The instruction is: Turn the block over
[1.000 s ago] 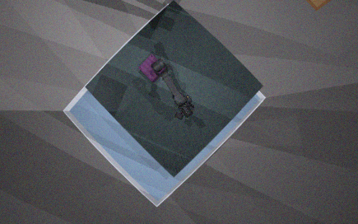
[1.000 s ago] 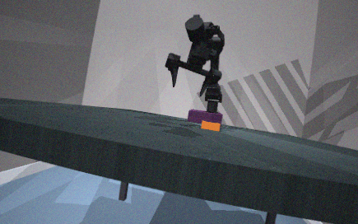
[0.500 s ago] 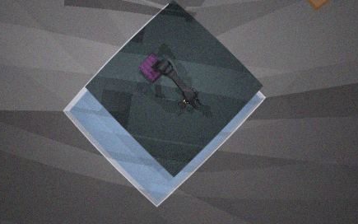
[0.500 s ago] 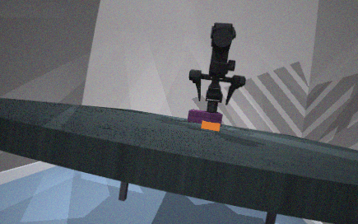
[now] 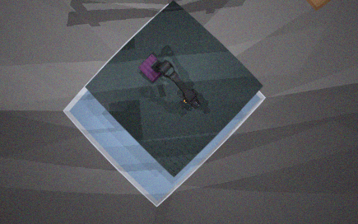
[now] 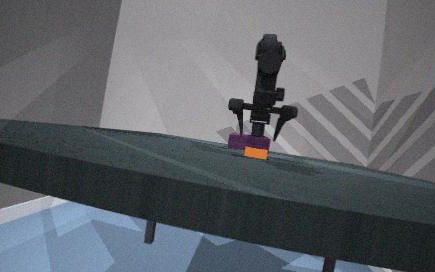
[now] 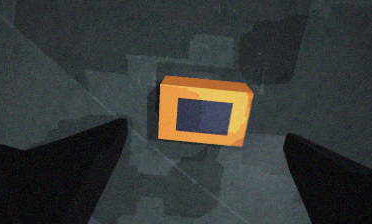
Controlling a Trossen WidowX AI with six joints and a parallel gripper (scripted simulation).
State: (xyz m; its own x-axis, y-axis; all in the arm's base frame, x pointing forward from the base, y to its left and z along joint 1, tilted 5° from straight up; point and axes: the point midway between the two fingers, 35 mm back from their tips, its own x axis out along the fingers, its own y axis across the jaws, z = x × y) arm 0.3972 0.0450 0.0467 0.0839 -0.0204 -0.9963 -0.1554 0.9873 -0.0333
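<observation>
The orange block lies 30 mm below my gripper tip.
</observation>
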